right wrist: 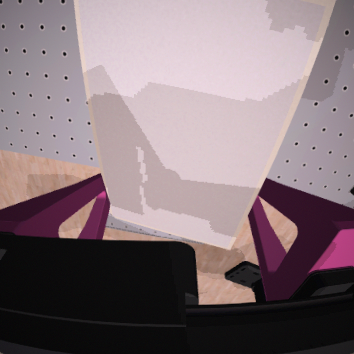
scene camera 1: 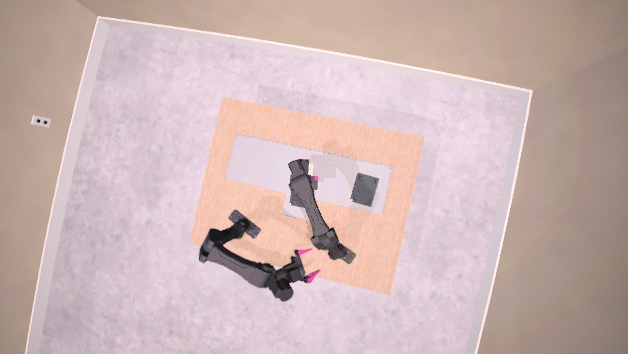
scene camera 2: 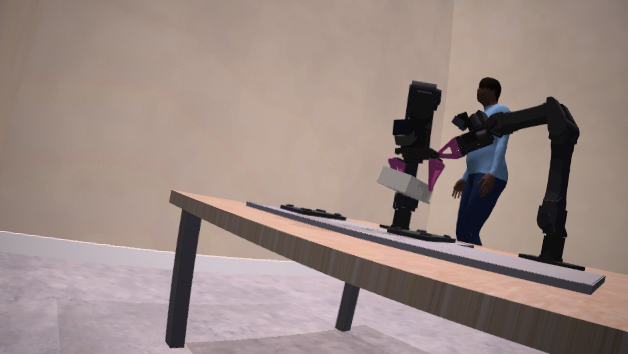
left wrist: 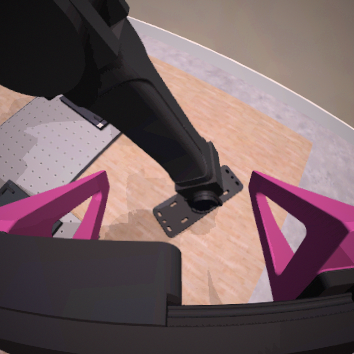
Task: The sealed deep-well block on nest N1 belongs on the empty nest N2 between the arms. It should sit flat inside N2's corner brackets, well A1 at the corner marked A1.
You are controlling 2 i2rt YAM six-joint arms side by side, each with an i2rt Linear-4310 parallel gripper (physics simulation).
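Places are measured from the left arm's base along level axes (x ahead, y left, z up), in centimetres.
Where they show: left gripper, between the fingertips: (scene camera 1: pixel 316 259) (left wrist: pixel 178 178); right gripper, between the fingertips: (right wrist: pixel 177 178); left arm's base, origin of its link: (scene camera 1: pixel 244 223) (scene camera 2: pixel 549 263); right arm's base, origin of its link: (left wrist: pixel 199 198).
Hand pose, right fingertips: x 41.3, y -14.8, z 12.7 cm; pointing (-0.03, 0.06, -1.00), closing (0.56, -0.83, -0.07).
Each offset is from my right fingertips to the top centre of the thing. Level surfaces: height alone.
The sealed deep-well block @[dx +3.1, dy +1.6, dz +4.0 cm] (scene camera 2: pixel 402 183) (right wrist: pixel 200 140), pale and boxy, is held well above the grey board. My right gripper (scene camera 2: pixel 414 176) (right wrist: pixel 177 178) is shut on it, a finger on each side. The dark nest N2 @[dx -6.2, dy -1.2, dz -9.7 cm] (scene camera 1: pixel 296 199) (scene camera 2: pixel 420 235) is below, partly hidden by the right arm in scene camera 1; part shows in the left wrist view (left wrist: pixel 17 191). The dark nest N1 @[dx +16.0, dy -28.0, dz -9.7 cm] (scene camera 1: pixel 364 190) (scene camera 2: pixel 312 212) bears no block. My left gripper (scene camera 1: pixel 315 260) is open and empty, raised over the table's near edge. N2's A1 mark cannot be made out.
The perforated grey board @[dz -11.6 cm] (scene camera 1: pixel 260 157) (scene camera 2: pixel 530 272) (left wrist: pixel 30 140) lies on the wooden table @[dz -12.7 cm] (scene camera 1: pixel 370 270) (scene camera 2: pixel 575 305). The right arm's base plate (scene camera 1: pixel 347 255) (left wrist: pixel 172 217) is bolted to the table. In scene camera 2 the left gripper appears close beside the right one. A person (scene camera 2: pixel 487 150) stands behind.
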